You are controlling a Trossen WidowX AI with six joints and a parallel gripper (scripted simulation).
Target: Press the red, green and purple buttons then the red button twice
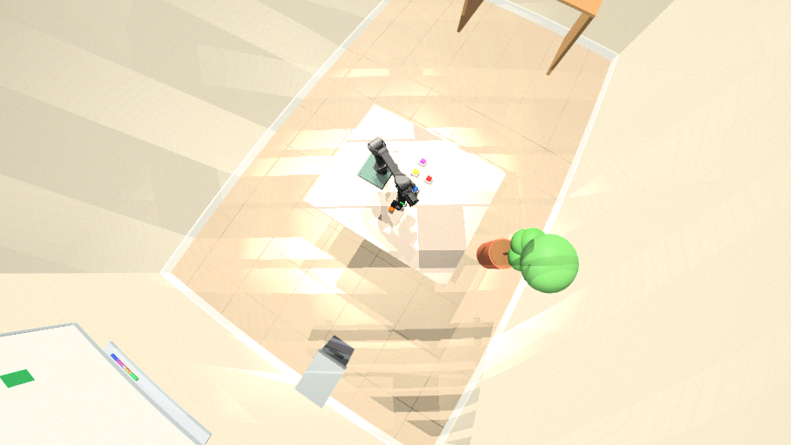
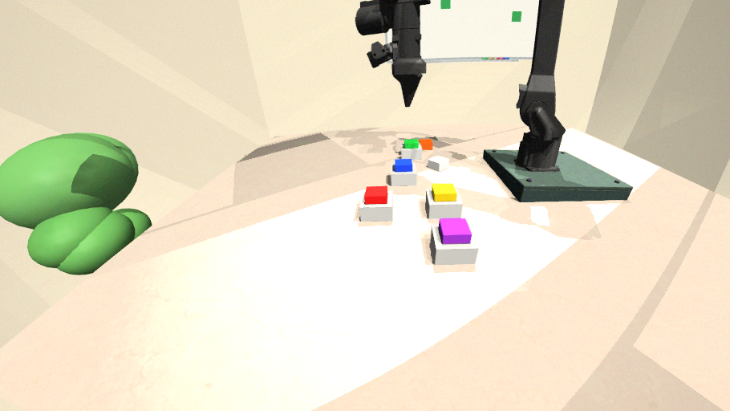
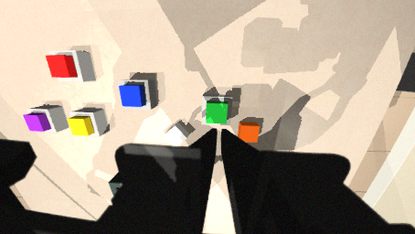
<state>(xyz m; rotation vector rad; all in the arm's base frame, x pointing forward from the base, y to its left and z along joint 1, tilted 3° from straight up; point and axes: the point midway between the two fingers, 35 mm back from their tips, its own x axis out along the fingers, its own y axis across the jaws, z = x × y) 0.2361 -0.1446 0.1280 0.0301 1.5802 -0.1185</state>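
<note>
Right now the green button is 10 mm behind my gripper tip and 90 mm below it. From my gripper tip the other things lie so: blue button (30 mm ahead, 130 mm to the left, 90 mm below); then orange block (50 mm behind, 60 mm to the right, 110 mm below); then white block (50 mm behind, 80 mm to the left, 110 mm below).
</note>
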